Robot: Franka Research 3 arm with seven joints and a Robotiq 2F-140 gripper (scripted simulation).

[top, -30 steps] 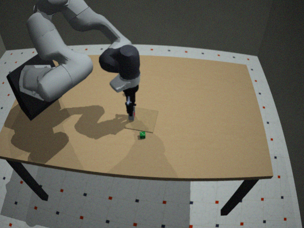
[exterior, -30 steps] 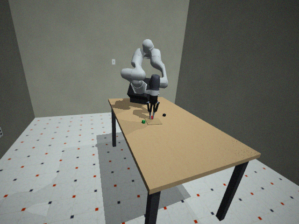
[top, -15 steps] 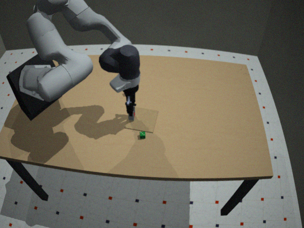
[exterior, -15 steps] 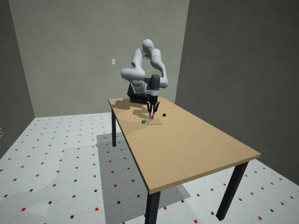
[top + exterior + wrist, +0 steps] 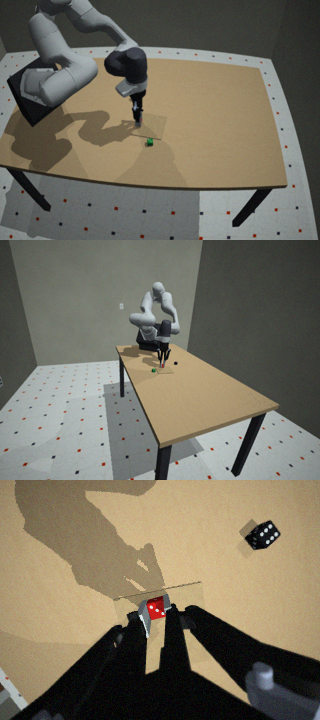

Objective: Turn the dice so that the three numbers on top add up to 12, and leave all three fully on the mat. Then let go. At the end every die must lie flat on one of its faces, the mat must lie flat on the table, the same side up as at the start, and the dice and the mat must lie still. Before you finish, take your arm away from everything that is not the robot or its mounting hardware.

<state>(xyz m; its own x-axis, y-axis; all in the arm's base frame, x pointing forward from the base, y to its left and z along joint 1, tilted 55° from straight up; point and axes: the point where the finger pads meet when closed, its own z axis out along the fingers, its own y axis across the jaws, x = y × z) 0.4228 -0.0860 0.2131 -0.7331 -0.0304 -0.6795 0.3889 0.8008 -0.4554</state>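
Right now my hand is 2 cm above the red die. The rest, counted from my hand: tan mat (4 cm ahead, 2 cm to the right, 4 cm below); then black die (3 cm ahead, 17 cm to the left, 3 cm below); then green die (1 cm ahead, 12 cm to the right, 3 cm below).
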